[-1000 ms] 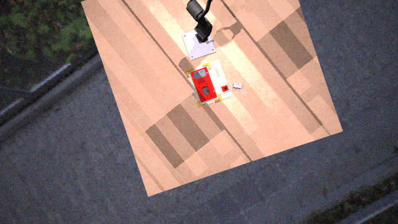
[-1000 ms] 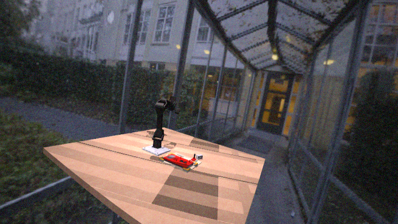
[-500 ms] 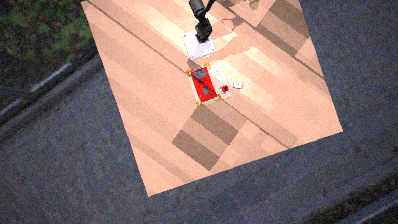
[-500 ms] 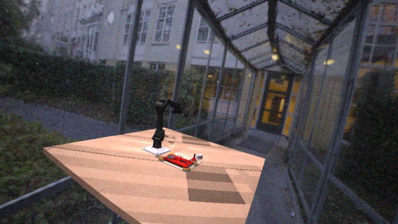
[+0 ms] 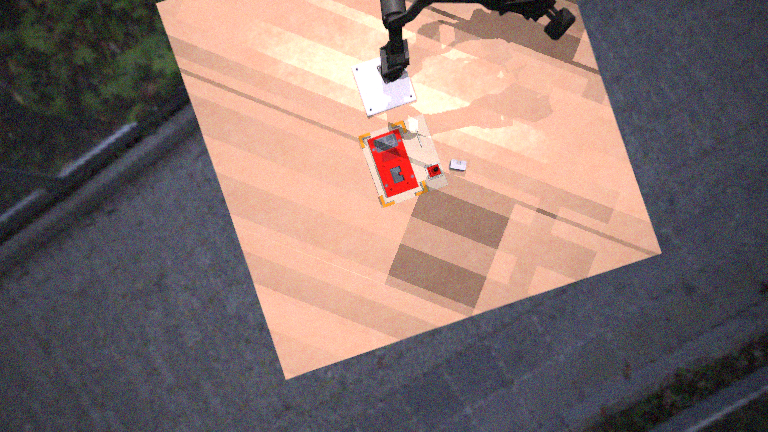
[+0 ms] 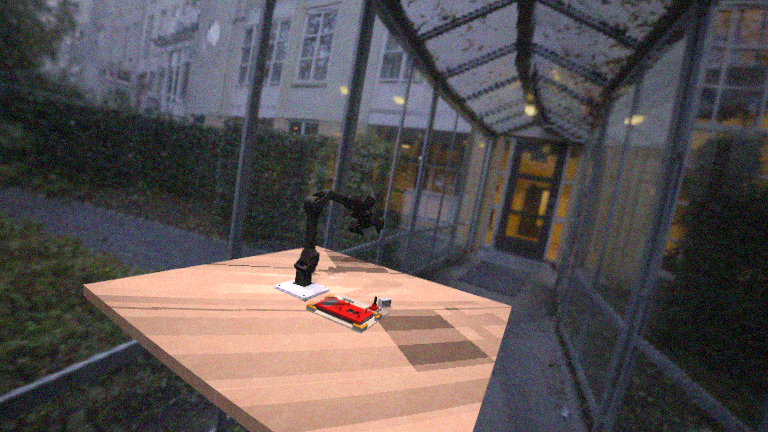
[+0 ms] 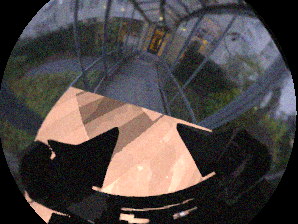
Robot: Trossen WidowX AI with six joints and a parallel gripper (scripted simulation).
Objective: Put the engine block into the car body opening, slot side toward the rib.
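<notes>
Right now the grey engine block is 230 mm ahead of my gripper tip, 370 mm to the right of it and 200 mm below it.
</notes>
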